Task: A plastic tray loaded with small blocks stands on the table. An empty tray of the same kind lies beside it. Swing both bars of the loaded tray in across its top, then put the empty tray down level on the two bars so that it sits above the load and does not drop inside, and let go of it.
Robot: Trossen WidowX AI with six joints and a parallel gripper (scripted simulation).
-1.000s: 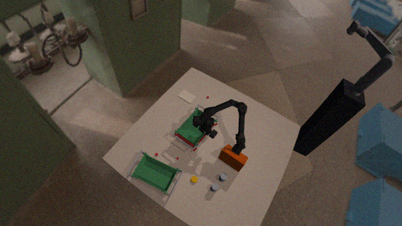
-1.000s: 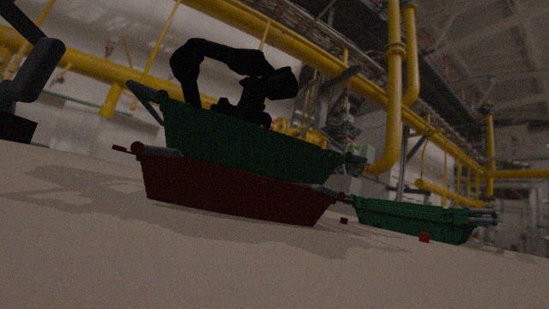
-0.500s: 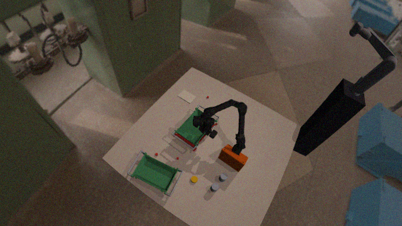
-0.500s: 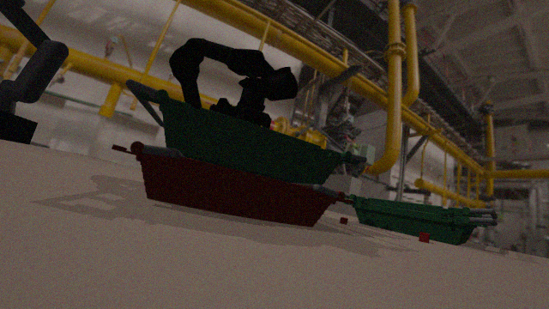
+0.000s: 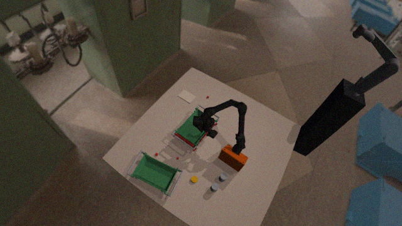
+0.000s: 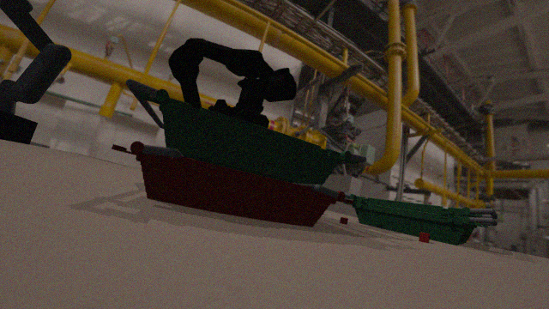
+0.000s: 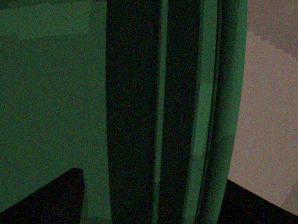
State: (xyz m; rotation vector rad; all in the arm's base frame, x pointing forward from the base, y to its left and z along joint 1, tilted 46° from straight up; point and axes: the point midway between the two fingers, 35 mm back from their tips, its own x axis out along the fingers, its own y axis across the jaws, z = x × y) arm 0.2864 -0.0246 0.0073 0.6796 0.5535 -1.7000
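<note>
My gripper tip is 8 cm short of the green tray, 1 cm to the left of it and 3 cm below it. From my gripper tip the other things lie so: yellow disc: 10 cm behind, 35 cm to the left, 7 cm below; white card: 34 cm ahead, 32 cm to the right, 8 cm below.
</note>
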